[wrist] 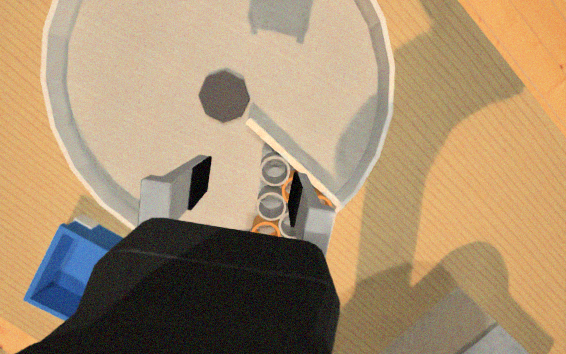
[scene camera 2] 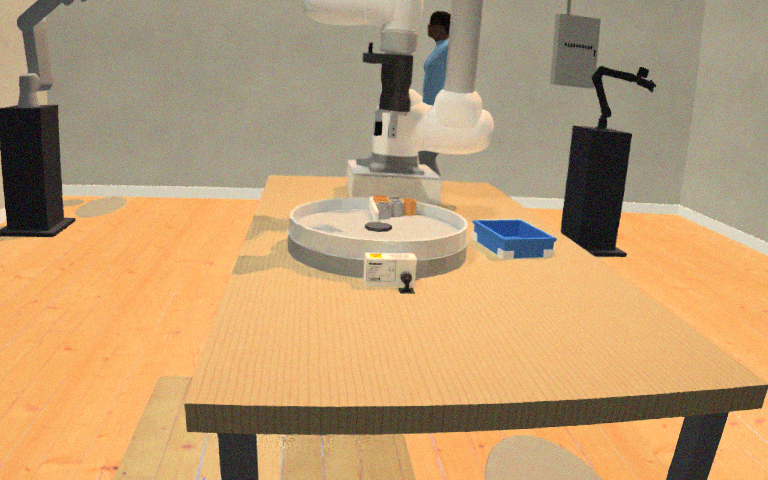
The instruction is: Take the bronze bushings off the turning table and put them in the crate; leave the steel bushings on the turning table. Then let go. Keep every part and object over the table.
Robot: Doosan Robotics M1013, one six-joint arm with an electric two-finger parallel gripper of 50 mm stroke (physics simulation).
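Frame: origin at the arm's base, x ahead, y left, z up, level; millimetres.
Seen in the pictures: gripper, fingertip midpoint: (wrist: 250, 181) (scene camera 2: 384, 136); arm's base, origin of the base link: (scene camera 2: 393, 169).
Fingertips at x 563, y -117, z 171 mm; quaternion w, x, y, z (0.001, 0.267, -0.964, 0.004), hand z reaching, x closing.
Offsets run from my fingertips to a thing's top centre. "spot": to the spot under its first point.
My gripper (scene camera 2: 385, 132) (wrist: 250, 181) is open and empty, above the turning table (scene camera 2: 339, 247) (wrist: 150, 100). In the wrist view its right finger overlaps the bushing cluster. Steel bushings {dx -32, dy +12, dz -173 mm} (scene camera 2: 384, 210) (wrist: 275, 156) {dx -59, dy +50, dz -173 mm} (wrist: 272, 193) stand upright, with another steel bushing {dx -98, dy +51, dz -173 mm} (wrist: 283, 227) partly hidden by that finger. A bronze bushing {dx -80, dy +85, dz -173 mm} (scene camera 2: 409, 207) (wrist: 259, 222) stands at the cluster's lower left in the wrist view, partly behind the gripper body. Two more bronze bushings (wrist: 285, 189) {dx -108, dy +14, dz -173 mm} (wrist: 325, 199) lie partly hidden by the right finger. The blue crate {dx +39, dy +341, dz -214 mm} (scene camera 2: 521, 247) (wrist: 44, 263) looks empty where its inside shows.
A white divider bar {spot: dx -18, dy -15, dz -187 mm} (scene camera 2: 373, 209) (wrist: 282, 151) runs from near the dark hub {dx +76, dy -13, dz -203 mm} (scene camera 2: 378, 226) (wrist: 224, 95) to the rim, beside the bushings. A raised wall rings the turning table. A white box {spot: dx +330, dy -35, dz -232 mm} (scene camera 2: 382, 271) with a black knob stands at its front.
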